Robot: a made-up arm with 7 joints.
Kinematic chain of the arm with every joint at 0, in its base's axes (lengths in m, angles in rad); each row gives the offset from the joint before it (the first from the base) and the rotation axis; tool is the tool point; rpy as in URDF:
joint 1: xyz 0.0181 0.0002 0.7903 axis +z
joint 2: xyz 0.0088 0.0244 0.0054 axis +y
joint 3: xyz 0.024 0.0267 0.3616 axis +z
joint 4: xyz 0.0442 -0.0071 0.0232 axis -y
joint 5: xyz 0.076 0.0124 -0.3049 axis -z
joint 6: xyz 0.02 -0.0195 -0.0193 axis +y
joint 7: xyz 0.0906 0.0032 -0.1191 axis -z
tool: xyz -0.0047 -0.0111 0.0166 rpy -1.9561 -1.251 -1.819
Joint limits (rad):
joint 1: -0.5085..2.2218
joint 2: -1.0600..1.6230
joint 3: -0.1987..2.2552
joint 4: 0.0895..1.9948
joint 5: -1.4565..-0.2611
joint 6: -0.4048..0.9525
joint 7: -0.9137..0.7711
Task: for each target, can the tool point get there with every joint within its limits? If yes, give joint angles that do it. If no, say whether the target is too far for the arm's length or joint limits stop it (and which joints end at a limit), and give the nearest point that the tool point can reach.
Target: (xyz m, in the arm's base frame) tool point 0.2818 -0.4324 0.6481
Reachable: no: joint limits stop it (at a limit: joint 1, joint 3, joint 6) | nearest point 0.3937 -0.2798 0.6401 | short by 0.189 m
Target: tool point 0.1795 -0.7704 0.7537
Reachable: no: joint limits stop it (at a limit: joint 1, joint 2, joint 3, joint 5, joint 7) | nearest point 0.1634 -0.7330 0.7855 | short by 0.052 m
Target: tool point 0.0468 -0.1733 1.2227
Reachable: no: joint limits stop it (at a limit: joint 1, joint 2, joint 3, joint 6) | nearest point 0.0899 -0.1058 1.2352 | short by 0.081 m
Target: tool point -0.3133 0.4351 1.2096
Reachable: yes | joints 1.4480 -0.0483 0.5440 1.3132 -1.2909 0.0813 0.4846
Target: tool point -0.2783 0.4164 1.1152
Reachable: yes | joints 1.7928 -0.1342 0.3081 1.0516 -0.5504 0.6679 -0.2036
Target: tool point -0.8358 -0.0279 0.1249
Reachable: no: too far | nearest point -0.5919 0.0996 0.3886 | short by 0.381 m
